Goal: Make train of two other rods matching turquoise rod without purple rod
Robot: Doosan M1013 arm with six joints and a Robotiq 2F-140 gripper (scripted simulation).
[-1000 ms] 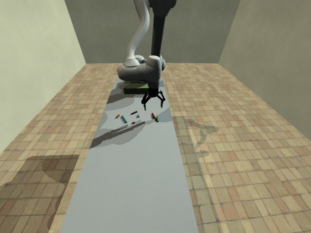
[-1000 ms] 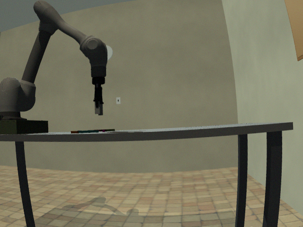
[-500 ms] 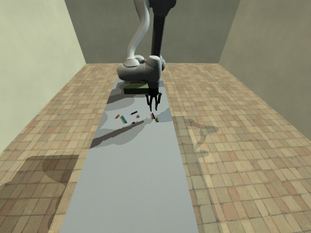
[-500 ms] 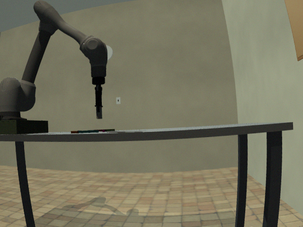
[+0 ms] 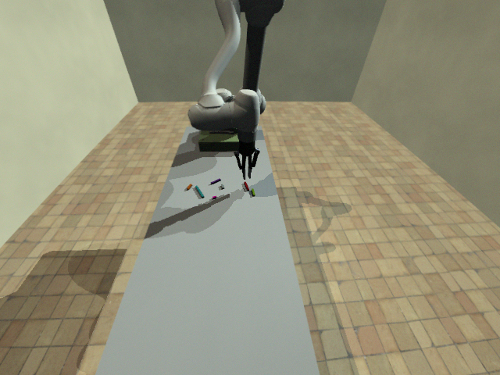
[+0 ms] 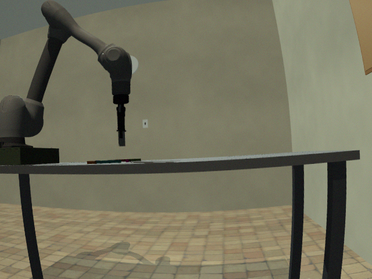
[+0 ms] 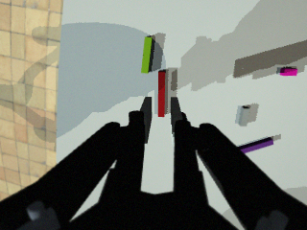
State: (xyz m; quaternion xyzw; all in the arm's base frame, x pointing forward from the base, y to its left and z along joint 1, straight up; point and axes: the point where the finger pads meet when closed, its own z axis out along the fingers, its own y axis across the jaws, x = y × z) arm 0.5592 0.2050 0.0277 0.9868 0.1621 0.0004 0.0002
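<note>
Now: hand 100 mm above the red rod. From my hand the other things lie so: grey rod: 140 mm to the right, 100 mm below, 10 mm ahead; then lime rod: 100 mm below, 50 mm ahead, 40 mm to the left; then purple rod: 180 mm to the right, 100 mm below, 30 mm behind.
</note>
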